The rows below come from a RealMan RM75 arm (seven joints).
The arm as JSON. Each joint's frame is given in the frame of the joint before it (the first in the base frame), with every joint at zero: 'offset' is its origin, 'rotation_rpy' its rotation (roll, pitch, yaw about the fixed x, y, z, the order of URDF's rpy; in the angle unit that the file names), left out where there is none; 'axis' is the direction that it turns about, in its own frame. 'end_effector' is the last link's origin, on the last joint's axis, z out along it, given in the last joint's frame.
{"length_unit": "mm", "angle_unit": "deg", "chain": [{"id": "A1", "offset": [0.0, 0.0, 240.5], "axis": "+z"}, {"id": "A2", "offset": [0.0, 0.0, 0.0], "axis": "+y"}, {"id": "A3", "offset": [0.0, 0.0, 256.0], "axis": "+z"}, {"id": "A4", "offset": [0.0, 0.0, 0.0], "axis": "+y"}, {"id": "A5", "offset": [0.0, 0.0, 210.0], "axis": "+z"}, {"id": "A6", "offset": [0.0, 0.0, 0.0], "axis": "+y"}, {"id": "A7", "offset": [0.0, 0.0, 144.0], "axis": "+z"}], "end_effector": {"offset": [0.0, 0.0, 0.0]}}
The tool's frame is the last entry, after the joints.
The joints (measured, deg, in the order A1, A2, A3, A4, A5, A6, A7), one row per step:
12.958, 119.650, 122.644, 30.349, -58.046, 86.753, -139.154
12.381, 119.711, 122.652, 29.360, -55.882, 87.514, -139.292
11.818, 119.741, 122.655, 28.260, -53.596, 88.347, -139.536
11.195, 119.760, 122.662, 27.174, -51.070, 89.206, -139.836
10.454, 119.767, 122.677, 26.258, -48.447, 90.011, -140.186
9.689, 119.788, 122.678, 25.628, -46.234, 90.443, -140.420
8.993, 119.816, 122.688, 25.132, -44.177, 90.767, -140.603
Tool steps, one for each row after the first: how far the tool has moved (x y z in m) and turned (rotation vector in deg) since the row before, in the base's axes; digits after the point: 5 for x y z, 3 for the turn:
0.00344, -0.00402, 0.00243, 1.220, 1.938, -0.972
0.00376, -0.00425, 0.00270, 1.385, 1.911, -0.996
0.00423, -0.00457, 0.00348, 1.688, 1.926, -1.100
0.00477, -0.00498, 0.00430, 1.953, 1.758, -1.203
0.00491, -0.00461, 0.00377, 1.685, 1.362, -1.319
0.00452, -0.00415, 0.00369, 1.616, 1.200, -1.248

